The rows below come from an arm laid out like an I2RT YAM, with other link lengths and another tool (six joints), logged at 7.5 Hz.
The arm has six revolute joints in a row. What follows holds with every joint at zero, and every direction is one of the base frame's.
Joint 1 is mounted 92.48 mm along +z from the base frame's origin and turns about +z.
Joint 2 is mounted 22 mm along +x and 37.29 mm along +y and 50.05 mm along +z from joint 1 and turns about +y.
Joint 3 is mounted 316.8 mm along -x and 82.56 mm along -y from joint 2 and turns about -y.
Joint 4 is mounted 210.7 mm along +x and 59.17 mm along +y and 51.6 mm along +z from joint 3 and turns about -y.
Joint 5 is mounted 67.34 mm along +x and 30.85 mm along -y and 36.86 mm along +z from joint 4 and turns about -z.
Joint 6 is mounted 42.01 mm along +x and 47.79 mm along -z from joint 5 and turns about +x.
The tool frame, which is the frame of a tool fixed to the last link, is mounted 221 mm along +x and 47 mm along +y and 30 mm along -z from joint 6; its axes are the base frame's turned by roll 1.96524, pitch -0.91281 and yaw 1.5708 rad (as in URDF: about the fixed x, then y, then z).
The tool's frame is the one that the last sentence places.
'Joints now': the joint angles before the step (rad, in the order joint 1, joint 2, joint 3, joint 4, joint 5, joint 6). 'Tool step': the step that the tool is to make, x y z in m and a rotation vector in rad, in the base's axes. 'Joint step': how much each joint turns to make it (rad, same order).
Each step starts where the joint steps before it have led.
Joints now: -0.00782, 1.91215, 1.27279, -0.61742, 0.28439, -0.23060
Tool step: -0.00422, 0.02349, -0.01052, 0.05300, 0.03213, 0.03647
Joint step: 0.02364, 0.02403, 0.00002, -0.00878, -0.05455, 0.00342
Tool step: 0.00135, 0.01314, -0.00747, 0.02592, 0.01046, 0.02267
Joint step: 0.01567, 0.02100, -0.00002, 0.01108, -0.02708, 0.00041
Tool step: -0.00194, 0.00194, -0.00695, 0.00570, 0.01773, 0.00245
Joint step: 0.00074, 0.01982, 0.00041, 0.00188, -0.00649, -0.00003
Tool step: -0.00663, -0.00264, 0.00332, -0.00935, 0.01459, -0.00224
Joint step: 0.00001, -0.00992, 0.00263, -0.02744, 0.00916, 0.00002
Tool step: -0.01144, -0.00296, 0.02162, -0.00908, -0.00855, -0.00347
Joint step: -0.00001, -0.06827, 0.00005, -0.06031, 0.00991, 0.00113
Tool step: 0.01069, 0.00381, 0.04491, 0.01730, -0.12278, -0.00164
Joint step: 0.00001, -0.12818, 0.00798, -0.01408, -0.01220, 0.00573
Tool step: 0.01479, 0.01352, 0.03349, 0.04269, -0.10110, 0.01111
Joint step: 0.00685, -0.07136, 0.02743, 0.00155, -0.03740, 0.01220
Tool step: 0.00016, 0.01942, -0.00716, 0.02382, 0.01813, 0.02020
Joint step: 0.03779, 0.02213, 0.00192, -0.00079, -0.01447, 0.02711
